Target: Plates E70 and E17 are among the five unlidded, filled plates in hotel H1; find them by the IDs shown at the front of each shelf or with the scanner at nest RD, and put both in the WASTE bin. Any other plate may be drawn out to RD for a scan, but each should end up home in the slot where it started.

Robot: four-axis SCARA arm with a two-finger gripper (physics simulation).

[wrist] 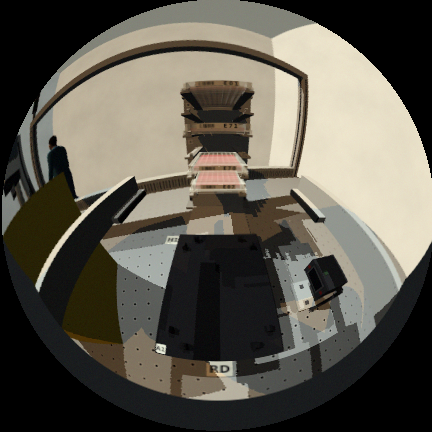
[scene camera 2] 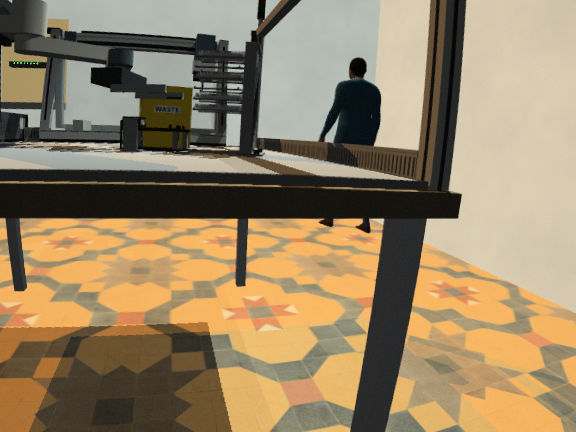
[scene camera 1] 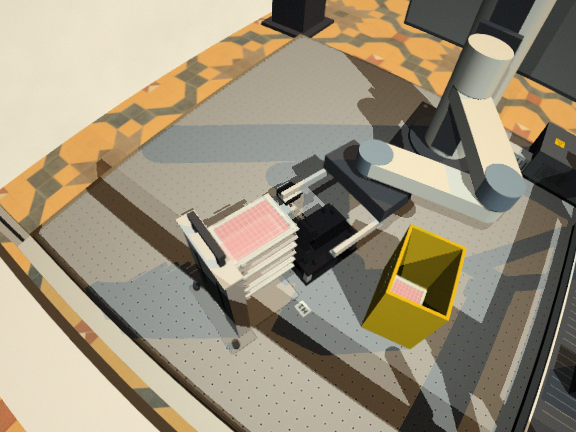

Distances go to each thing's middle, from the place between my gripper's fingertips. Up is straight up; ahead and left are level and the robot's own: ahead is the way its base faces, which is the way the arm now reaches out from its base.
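Scene:
I can see the hotel H1 [scene camera 1: 234,298], which is 20 mm below my hand, 200 mm ahead of it and 60 mm to the right of it. The small black scanner [wrist: 335,277] sits 90 mm below my hand, 110 mm to the right of it and 100 mm behind it. And the black nest RD [scene camera 1: 318,233] is 100 mm below my hand, with 50 mm behind and 10 mm to the left as its remaining distances from that hand.

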